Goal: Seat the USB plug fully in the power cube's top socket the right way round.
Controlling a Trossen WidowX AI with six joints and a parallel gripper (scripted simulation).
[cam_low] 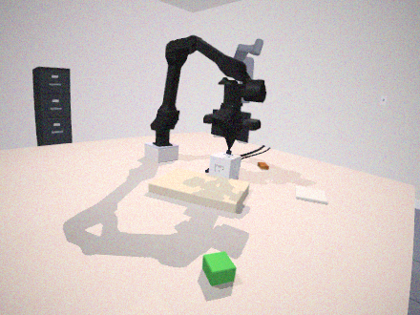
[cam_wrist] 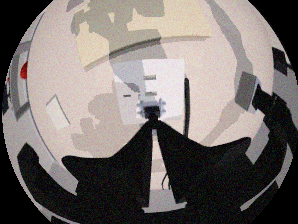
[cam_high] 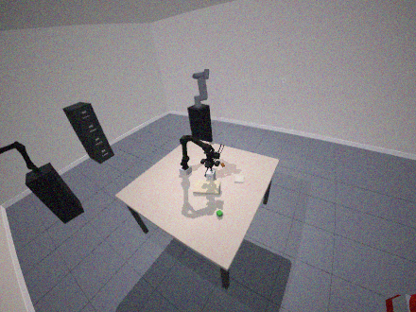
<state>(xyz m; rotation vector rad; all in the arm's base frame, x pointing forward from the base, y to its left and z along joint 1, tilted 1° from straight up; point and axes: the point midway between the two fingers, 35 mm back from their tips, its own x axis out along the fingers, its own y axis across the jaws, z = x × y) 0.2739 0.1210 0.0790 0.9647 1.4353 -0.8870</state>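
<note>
The dark USB plug lies 10 mm below my gripper tip. From my gripper tip the other things lie so: orange piece (20 mm behind, 210 mm to the left, 100 mm below); flat white block (250 mm ahead, 130 mm to the left, 100 mm below); flat tan board (80 mm ahead, 160 mm to the right, 90 mm below).
</note>
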